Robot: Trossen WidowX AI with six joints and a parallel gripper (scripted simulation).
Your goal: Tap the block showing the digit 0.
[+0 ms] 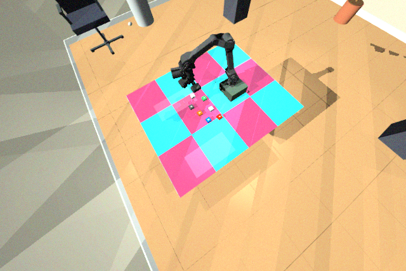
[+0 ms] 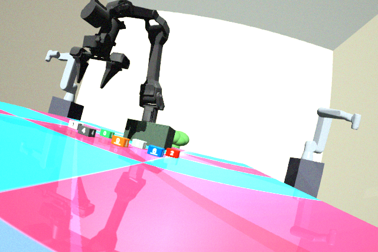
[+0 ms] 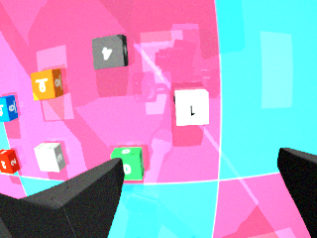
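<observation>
Right now my gripper tip is 12 cm above the green block, 7 cm to the right of it and 6 cm past it. From my gripper tip the other things lie so: orange block (16 cm to the left, 12 cm below, 4 cm ahead); then blue block (24 cm to the left, 12 cm below, 2 cm ahead); then white block (12 cm below).
</observation>
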